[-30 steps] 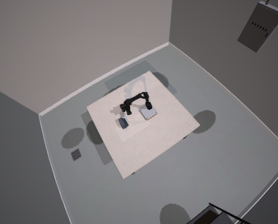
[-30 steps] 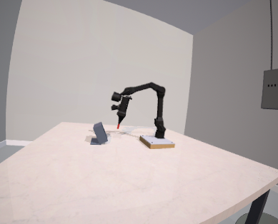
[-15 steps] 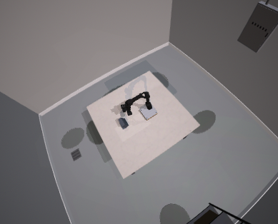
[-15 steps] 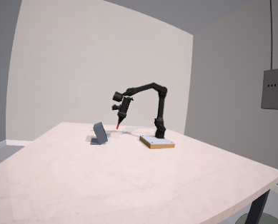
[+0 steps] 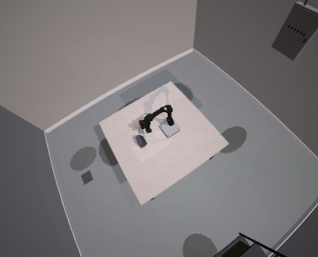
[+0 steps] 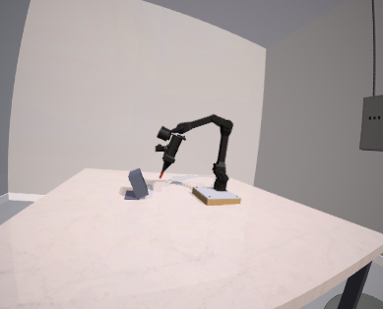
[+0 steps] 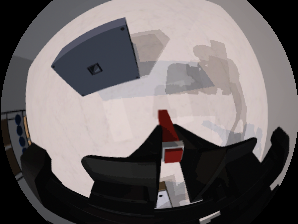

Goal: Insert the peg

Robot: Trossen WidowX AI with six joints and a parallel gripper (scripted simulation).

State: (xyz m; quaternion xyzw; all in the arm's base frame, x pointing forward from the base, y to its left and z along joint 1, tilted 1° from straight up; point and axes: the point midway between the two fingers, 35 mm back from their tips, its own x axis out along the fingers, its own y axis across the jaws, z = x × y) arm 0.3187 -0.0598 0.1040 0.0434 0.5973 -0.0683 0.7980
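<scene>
My gripper tip is 130 mm short of the panel, 80 mm to the right of it and 50 mm above it. Round my gripper tip: peg 20 mm above, 10 mm behind.
</scene>
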